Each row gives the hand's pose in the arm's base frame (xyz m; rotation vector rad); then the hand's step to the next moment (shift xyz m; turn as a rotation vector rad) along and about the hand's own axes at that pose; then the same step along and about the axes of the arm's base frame.
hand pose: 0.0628 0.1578 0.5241 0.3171 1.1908 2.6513
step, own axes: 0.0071 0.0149 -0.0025 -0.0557 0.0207 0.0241
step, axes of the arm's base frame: -0.0091 -0.0094 0.0104 0.0576 -0.0122 0.0253
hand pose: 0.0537 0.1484 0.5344 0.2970 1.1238 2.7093
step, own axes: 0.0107 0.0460 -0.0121 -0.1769 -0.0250 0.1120
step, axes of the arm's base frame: -0.0180 -0.0374 0.0256 0.2013 0.0482 0.0402
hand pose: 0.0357 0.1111 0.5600 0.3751 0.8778 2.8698
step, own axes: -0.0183 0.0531 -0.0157 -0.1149 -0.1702 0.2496
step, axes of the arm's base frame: 0.0113 -0.0556 0.0137 0.1843 0.2529 0.0811
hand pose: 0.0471 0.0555 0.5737 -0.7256 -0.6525 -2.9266
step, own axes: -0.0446 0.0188 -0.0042 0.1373 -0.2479 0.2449
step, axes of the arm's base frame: 0.0407 -0.0209 -0.0165 -0.0536 0.3331 0.1627
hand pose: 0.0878 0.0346 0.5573 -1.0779 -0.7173 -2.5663
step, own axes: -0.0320 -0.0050 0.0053 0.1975 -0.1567 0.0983
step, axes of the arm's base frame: 0.0231 0.0087 -0.0217 -0.1435 0.1745 0.1490
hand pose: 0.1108 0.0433 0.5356 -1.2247 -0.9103 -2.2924
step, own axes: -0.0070 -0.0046 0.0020 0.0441 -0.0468 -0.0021
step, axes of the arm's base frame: 0.0022 0.0049 -0.0067 -0.0532 0.0306 0.0192
